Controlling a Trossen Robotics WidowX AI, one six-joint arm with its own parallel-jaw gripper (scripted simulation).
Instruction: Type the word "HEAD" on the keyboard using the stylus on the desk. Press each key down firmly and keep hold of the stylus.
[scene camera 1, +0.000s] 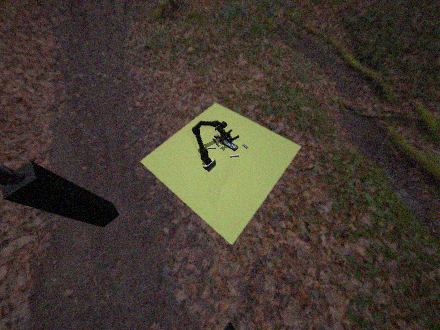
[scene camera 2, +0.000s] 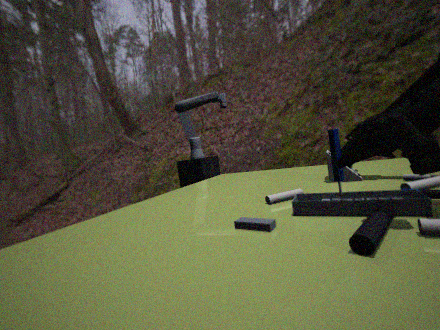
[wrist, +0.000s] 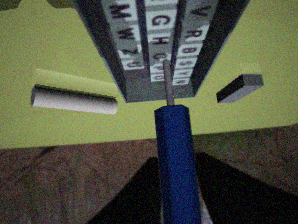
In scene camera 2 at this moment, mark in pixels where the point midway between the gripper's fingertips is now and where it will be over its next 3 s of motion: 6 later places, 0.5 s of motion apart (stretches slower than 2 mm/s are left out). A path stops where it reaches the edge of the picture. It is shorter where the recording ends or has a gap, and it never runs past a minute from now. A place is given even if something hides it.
My gripper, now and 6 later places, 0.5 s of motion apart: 336, 165; 337, 170; 337, 172; 335, 152; 349, 152; 378, 153; 378, 159
